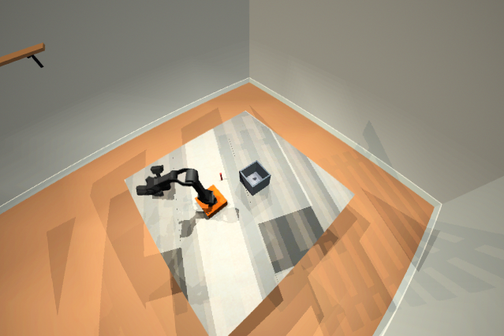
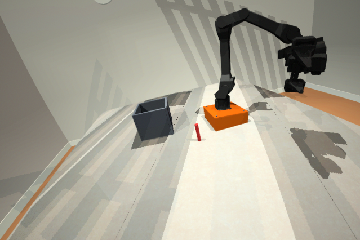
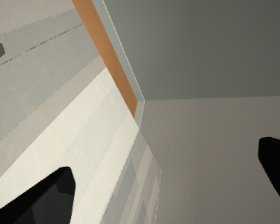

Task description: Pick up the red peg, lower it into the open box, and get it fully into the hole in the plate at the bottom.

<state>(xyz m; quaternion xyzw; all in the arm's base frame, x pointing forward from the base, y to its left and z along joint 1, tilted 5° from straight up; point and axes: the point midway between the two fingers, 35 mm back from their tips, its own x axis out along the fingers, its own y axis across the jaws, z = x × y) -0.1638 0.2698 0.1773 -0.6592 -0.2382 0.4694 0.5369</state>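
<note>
Now: gripper tip 320 mm short of the red peg, 150 mm to the left of it and 190 mm above it. The rest, counted from my gripper tip: plate: 500 mm ahead, 320 mm to the right, 180 mm below.
</note>
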